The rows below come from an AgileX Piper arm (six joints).
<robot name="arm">
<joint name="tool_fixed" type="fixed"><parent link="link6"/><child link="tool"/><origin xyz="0 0 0" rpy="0 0 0"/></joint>
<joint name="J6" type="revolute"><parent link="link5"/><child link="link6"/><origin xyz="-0.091 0 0" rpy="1.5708 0 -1.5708"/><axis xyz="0 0 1"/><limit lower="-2.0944" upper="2.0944"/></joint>
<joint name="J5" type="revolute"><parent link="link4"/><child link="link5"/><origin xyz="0 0 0" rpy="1.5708 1.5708 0"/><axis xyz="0 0 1"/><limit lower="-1.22" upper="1.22"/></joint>
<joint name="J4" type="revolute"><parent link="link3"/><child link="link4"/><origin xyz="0.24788 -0.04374 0" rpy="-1.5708 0 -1.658"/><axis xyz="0 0 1"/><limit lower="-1.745" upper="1.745"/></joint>
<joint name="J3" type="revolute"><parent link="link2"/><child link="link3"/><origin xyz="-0.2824 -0.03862 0" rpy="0 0 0"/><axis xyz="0 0 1"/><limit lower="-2.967" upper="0"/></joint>
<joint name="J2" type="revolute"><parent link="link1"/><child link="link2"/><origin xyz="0 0 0" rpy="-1.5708 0 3.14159"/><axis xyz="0 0 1"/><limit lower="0" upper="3.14"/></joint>
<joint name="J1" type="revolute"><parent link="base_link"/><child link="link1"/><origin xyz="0 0 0.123" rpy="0 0 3.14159"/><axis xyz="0 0 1"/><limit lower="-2.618" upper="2.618"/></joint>
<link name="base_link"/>
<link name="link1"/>
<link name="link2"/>
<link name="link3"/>
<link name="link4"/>
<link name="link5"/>
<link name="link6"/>
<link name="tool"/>
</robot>
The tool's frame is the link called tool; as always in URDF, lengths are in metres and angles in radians.
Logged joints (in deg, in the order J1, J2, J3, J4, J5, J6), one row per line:
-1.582 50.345 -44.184 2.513 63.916 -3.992
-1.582 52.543 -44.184 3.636 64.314 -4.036
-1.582 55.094 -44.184 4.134 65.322 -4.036
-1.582 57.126 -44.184 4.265 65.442 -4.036
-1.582 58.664 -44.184 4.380 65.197 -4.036
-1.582 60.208 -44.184 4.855 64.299 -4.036
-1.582 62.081 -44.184 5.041 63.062 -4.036
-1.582 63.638 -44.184 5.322 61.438 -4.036
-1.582 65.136 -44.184 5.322 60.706 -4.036
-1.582 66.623 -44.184 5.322 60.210 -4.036
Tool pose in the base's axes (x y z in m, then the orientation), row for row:
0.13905 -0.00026 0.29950 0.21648 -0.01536 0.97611 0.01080
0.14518 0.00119 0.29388 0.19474 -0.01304 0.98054 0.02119
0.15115 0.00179 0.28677 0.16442 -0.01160 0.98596 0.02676
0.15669 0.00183 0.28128 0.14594 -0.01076 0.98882 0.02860
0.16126 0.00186 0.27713 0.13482 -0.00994 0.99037 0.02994
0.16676 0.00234 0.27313 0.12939 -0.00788 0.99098 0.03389
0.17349 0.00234 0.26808 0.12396 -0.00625 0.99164 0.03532
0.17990 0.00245 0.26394 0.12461 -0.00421 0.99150 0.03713
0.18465 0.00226 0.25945 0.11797 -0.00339 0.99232 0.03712
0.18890 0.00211 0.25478 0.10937 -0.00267 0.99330 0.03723
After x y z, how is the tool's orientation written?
As a quaternion, w x y z.
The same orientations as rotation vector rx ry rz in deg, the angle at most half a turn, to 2 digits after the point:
-2.44 154.97 1.71
-2.09 157.49 3.40
-1.89 161.00 4.37
-1.78 163.14 4.72
-1.65 164.42 4.97
-1.31 165.03 5.64
-1.04 165.65 5.90
-0.70 165.57 6.20
-0.57 166.33 6.22
-0.45 167.32 6.27

